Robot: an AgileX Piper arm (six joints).
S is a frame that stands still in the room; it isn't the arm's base.
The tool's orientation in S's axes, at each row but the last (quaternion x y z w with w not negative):
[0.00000 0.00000 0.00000 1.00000]
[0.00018 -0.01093 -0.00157 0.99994]
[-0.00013 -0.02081 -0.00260 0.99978]
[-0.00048 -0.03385 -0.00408 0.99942]
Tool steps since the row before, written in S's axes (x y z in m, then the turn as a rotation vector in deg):
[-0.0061 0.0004 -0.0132 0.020 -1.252 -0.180]
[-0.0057 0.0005 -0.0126 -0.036 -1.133 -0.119]
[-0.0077 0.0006 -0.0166 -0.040 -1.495 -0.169]
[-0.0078 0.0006 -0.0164 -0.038 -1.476 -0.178]
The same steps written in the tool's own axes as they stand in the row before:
[-0.0061 0.0004 -0.0132 0.020 -1.252 -0.180]
[-0.0060 0.0005 -0.0125 -0.035 -1.133 -0.118]
[-0.0084 0.0006 -0.0163 -0.039 -1.495 -0.168]
[-0.0089 0.0005 -0.0158 -0.038 -1.476 -0.177]

